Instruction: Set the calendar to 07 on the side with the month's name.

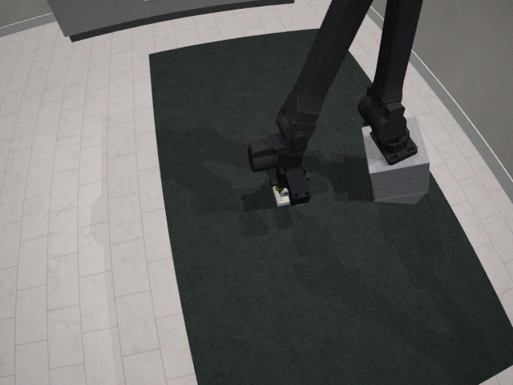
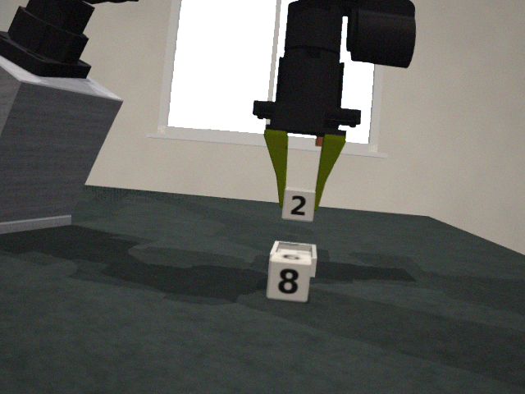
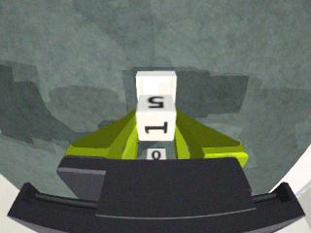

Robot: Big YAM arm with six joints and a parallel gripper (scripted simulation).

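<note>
Right now the small white tray is 50 mm below my hand and 20 mm to the right of it.
</note>
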